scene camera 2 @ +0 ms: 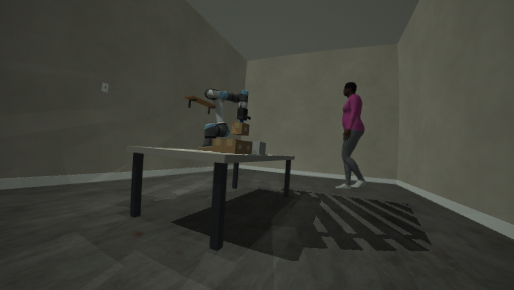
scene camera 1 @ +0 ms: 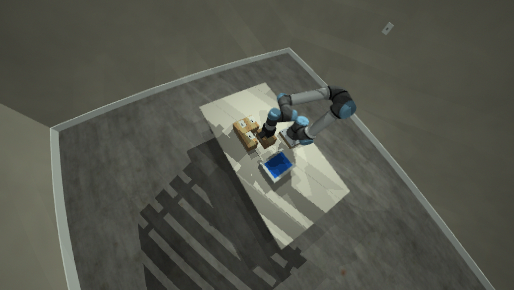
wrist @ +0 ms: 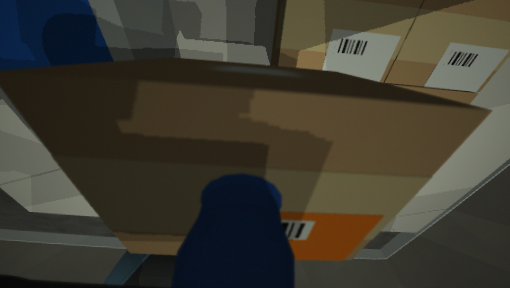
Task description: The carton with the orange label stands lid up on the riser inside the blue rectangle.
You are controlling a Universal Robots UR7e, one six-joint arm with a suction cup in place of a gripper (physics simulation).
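Places are measured from the arm's base along level axes (x back, y right, z up), in centimetres.
Pixels of known places: hand, its tool point: [wrist: 243,182]; arm's base, origin of its link: [scene camera 2: 210,146] [scene camera 1: 293,133].
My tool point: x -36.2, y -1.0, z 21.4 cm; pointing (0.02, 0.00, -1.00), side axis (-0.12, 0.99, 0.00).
Ahead of a thing's pixels: the offset from my tool point to its top centre.
The carton with the orange label @(dx +0.3, dy +0.3, dz +1.4 cm) [scene camera 1: 268,142] [scene camera 2: 240,129] [wrist: 350,155] hangs level from my suction cup [scene camera 2: 242,121] [wrist: 241,187]. The cup sits on its taped upper face, beside the orange label @(dx +2.5, dy +3.2, dz +1.4 cm) [wrist: 345,232]. Scene camera 2 shows a gap between the held carton and the cartons on the table. The riser @(dx +2.9, dy -22.9, dz -13.6 cm) [scene camera 1: 276,179] [scene camera 2: 259,148] is a whitish box on the table. The blue rectangle @(dx +2.9, dy -22.9, dz -13.6 cm) [scene camera 1: 278,164] [wrist: 25,35] lies on its top. In scene camera 1 the held carton is beside the riser, toward the other cartons. The held carton's underside is hidden.
Brown cartons with white barcode labels @(dx -9.7, dy +8.9, dz -15.3 cm) [scene camera 1: 246,143] [scene camera 2: 232,146] [wrist: 345,15] stand grouped on the pale table [scene camera 1: 320,192] [scene camera 2: 175,152], close to the held carton. The arm's base is behind it. A person [scene camera 2: 354,112] stands beyond the table. A shelf [scene camera 2: 200,101] hangs on the wall.
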